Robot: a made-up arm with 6 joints.
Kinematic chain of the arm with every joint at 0, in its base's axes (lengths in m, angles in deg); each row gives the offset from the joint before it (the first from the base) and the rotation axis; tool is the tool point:
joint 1: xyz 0 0 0.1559 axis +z
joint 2: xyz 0 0.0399 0 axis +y
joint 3: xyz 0 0 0.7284 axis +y
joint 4: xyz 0 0 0.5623 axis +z
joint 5: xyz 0 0 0 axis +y
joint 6: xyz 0 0 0.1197 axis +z
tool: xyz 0 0 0
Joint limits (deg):
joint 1: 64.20..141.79
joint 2: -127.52..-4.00
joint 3: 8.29..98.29
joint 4: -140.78..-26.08
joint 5: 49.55..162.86
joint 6: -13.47..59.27
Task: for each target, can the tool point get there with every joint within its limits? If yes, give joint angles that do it. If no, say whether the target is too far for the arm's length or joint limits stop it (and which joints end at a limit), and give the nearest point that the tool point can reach.
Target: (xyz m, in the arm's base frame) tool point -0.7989 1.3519 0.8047
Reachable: no: too far | nearest point -0.3020 0.5111 0.8516 | short by 0.978 m
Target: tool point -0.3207 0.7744 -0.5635
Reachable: no: joint limits stop it (at a limit: joint 2, joint 3, joint 4) | nearest point -0.2070 0.5000 0.7361 | short by 1.333 m
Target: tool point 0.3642 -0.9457 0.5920
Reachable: yes | joints 109.54 -87.54 44.40 -44.24 126.85 10.56
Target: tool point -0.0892 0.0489 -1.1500
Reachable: no: joint limits stop it (at a limit: joint 1, joint 2, joint 3, joint 4) | nearest point -0.4046 -0.8777 -0.5861 | short by 1.130 m
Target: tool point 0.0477 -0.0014 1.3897
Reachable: yes | joints 116.21 -19.38 32.98 -44.13 80.09 25.37
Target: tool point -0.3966 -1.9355 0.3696
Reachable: no: too far | nearest point -0.2738 -1.3364 0.3035 | short by 0.615 m
